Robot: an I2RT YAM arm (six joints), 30 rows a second.
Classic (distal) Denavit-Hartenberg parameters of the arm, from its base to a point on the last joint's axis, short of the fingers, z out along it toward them. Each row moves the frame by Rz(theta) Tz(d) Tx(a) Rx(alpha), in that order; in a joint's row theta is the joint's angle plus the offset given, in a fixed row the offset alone. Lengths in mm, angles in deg.
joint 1: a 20; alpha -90; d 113.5; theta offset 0
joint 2: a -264; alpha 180; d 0; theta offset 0
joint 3: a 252.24; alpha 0; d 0; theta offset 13.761
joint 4: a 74; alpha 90; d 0; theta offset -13.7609
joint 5: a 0; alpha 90; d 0; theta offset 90
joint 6: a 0; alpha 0; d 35.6; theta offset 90
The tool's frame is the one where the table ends.
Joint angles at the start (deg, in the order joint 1, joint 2, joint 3, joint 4, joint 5, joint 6):
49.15 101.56 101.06 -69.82 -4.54 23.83
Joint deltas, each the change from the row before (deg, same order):
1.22 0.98 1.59 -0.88 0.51 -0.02
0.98 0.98 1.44 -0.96 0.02 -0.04
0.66 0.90 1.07 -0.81 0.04 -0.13
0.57 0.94 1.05 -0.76 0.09 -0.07
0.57 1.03 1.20 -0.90 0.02 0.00
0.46 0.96 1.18 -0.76 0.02 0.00
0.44 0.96 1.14 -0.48 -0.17 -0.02
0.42 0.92 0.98 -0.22 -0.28 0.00
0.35 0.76 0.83 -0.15 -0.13 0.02
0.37 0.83 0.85 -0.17 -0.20 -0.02
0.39 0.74 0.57 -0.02 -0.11 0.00
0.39 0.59 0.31 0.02 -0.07 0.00
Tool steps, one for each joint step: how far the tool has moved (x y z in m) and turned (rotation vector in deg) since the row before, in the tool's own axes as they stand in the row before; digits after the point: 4 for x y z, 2 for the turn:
-0.0002 0.0081 0.0003 0.24 0.28 -1.15
-0.0002 0.0068 0.0008 -0.05 0.64 -0.93
-0.0004 0.0046 0.0018 0.12 0.69 -0.71
-0.0008 0.0041 0.0021 0.20 0.66 -0.57
-0.0009 0.0043 0.0021 0.17 0.76 -0.49
-0.0013 0.0037 0.0017 0.13 0.57 -0.40
-0.0017 0.0039 0.0019 -0.14 0.42 -0.42
-0.0018 0.0038 0.0023 -0.29 0.33 -0.39
-0.0015 0.0032 0.0019 -0.16 0.19 -0.31
-0.0016 0.0034 0.0023 -0.20 0.28 -0.36
-0.0011 0.0032 0.0030 -0.11 0.29 -0.36
-0.0005 0.0029 0.0031 -0.04 0.34 -0.35

